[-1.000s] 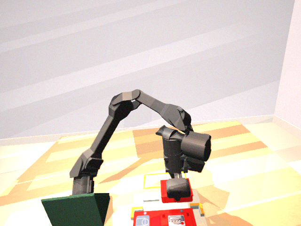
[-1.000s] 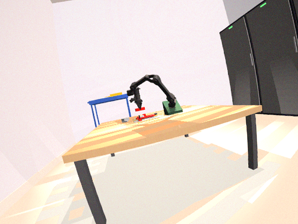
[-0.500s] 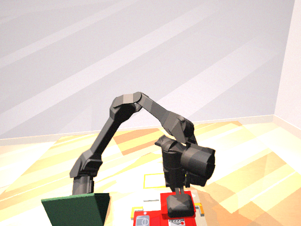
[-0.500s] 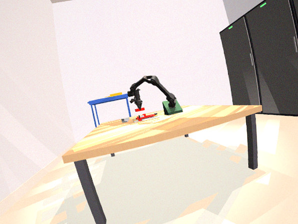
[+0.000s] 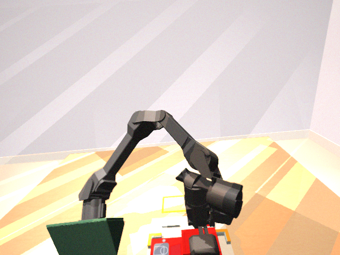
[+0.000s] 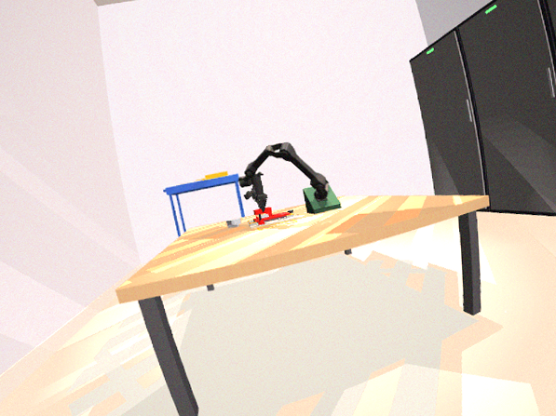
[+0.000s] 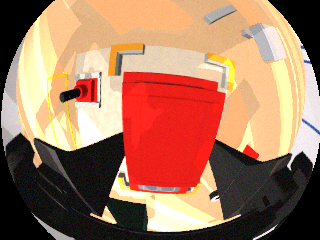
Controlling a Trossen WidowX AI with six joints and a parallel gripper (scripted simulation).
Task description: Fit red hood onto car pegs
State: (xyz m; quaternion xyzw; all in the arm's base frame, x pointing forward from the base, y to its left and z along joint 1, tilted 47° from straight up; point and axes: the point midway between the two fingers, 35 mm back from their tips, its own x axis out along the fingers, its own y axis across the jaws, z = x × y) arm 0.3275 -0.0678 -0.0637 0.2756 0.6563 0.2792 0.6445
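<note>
My gripper tip is 1 cm below the red hood.
</note>
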